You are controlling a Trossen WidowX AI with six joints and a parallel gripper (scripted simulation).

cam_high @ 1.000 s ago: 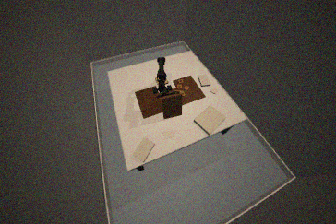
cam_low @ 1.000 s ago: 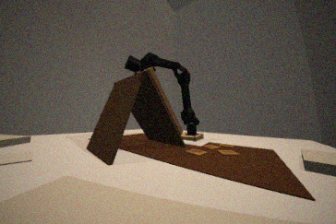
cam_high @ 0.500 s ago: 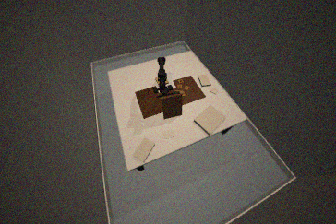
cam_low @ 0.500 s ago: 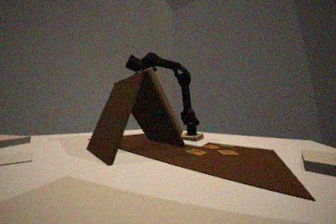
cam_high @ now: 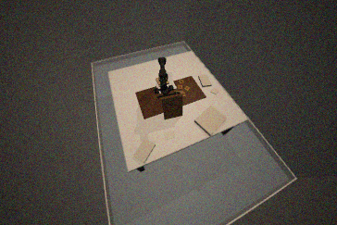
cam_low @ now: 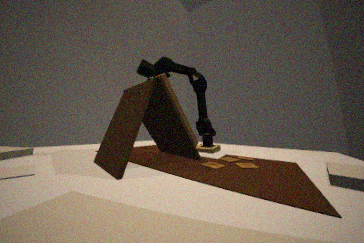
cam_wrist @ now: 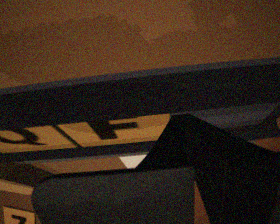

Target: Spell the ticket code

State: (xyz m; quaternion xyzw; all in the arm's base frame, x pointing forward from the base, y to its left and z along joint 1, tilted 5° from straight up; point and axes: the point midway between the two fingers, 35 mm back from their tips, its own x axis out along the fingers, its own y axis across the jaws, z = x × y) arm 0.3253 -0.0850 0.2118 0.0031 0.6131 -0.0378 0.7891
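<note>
The white ticket lies 9 cm below my gripper tip, 6 cm behind it and 1 cm to the left of it. From my gripper tip the other things lie so: pale slip (35 cm ahead, 17 cm below, 6 cm to the right); brown mat (18 cm below, 14 cm behind, 11 cm to the left).
</note>
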